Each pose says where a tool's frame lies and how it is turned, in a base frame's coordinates. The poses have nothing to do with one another.
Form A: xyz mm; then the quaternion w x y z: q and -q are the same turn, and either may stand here.
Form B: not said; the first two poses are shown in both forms.
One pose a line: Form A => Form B
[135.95, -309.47, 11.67, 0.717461, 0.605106, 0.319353, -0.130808] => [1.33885, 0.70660, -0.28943, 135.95, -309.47, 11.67]
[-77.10, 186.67, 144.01, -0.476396, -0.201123, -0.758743, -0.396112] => [0.49146, 1.85407, 0.96794, -77.10, 186.67, 144.01]
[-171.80, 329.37, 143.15, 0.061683, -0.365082, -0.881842, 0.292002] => [-1.10397, -2.66661, 0.88299, -171.80, 329.37, 143.15]
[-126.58, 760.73, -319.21, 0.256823, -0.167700, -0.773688, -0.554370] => [-0.45499, -2.09911, -1.50408, -126.58, 760.73, -319.21]
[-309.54, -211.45, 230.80, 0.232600, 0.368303, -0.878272, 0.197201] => [1.01189, -2.41301, 0.54180, -309.54, -211.45, 230.80]
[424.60, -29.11, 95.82, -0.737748, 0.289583, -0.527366, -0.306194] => [-0.63578, 1.15784, 0.67225, 424.60, -29.11, 95.82]
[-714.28, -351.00, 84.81, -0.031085, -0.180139, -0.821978, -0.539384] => [0.55499, 2.53243, 1.66179, -714.28, -351.00, 84.81]
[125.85, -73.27, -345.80, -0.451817, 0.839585, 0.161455, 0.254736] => [-2.07422, -0.39888, -0.62933, 125.85, -73.27, -345.80]
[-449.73, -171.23, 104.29, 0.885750, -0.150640, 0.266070, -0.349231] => [-0.31331, 0.55338, -0.72634, -449.73, -171.23, 104.29]
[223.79, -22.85, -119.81, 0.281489, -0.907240, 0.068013, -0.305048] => [-2.43071, 0.18222, -0.81730, 223.79, -22.85, -119.81]
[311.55, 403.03, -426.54, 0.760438, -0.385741, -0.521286, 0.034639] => [-0.83967, -1.13472, 0.07540, 311.55, 403.03, -426.54]
